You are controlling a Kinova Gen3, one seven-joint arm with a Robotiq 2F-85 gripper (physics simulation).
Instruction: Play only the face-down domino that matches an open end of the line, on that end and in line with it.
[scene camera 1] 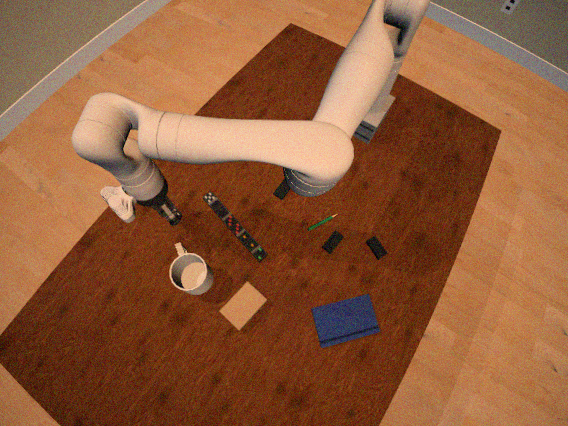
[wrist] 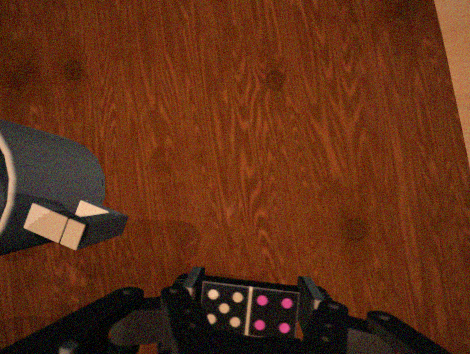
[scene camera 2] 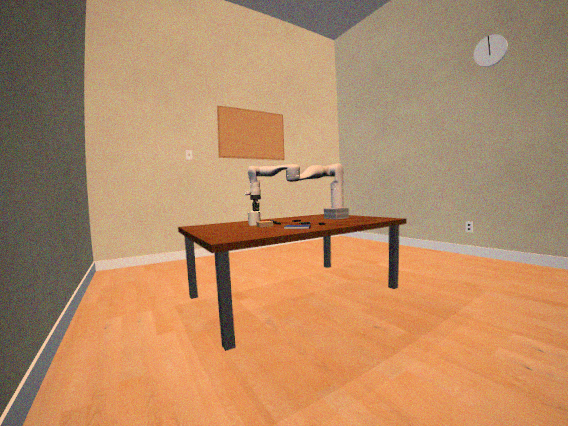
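Pixels of known places: gripper, fingertip midpoint: (scene camera 1: 168, 213) (wrist: 250, 287); arm's base, link origin: (scene camera 2: 337, 207).
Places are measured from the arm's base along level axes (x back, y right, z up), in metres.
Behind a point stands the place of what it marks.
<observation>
My gripper (scene camera 1: 174, 220) {x -0.554, y 0.269, z -0.038 m} (scene camera 2: 256, 207) {x -0.554, y 0.269, z -0.038 m} (wrist: 250, 287) {x -0.554, y 0.269, z -0.038 m} points down and is shut on a face-up domino (wrist: 273, 315) {x -0.541, y 0.280, z -0.028 m} with five cream pips and four magenta pips. It holds it above the table, between the mug and the domino line. The line (scene camera 1: 235, 227) {x -0.490, y 0.122, z -0.070 m} of face-up dominoes runs diagonally; its upper-left end has white pips, its lower-right end green ones. Red and orange pips show between. Three face-down dominoes lie on the far side of the line: one (scene camera 1: 282, 189) {x -0.340, y 0.077, z -0.070 m} beside the arm's elbow, one (scene camera 1: 332, 242) {x -0.399, y -0.101, z -0.070 m} near the pencil and one (scene camera 1: 376, 247) {x -0.353, y -0.203, z -0.070 m} farther right.
A mug (scene camera 1: 192, 275) {x -0.642, y 0.142, z -0.072 m} (scene camera 2: 254, 218) {x -0.659, y 0.095, z -0.034 m} (wrist: 55, 165) {x -0.647, y 0.171, z -0.025 m} stands near the gripper, handle towards it. A crumpled white object (scene camera 1: 119, 204) is behind the wrist. A tan block (scene camera 1: 243, 306) {x -0.639, y -0.001, z -0.050 m} (scene camera 2: 265, 224) {x -0.649, y -0.028, z -0.065 m}, a blue book (scene camera 1: 345, 320) {x -0.547, y -0.214, z -0.068 m} (scene camera 2: 297, 227) {x -0.573, y -0.250, z -0.072 m} and a green pencil (scene camera 1: 322, 222) {x -0.364, y -0.055, z -0.074 m} lie on the table (scene camera 1: 150, 365) {x -0.859, y 0.107, z -0.080 m}.
</observation>
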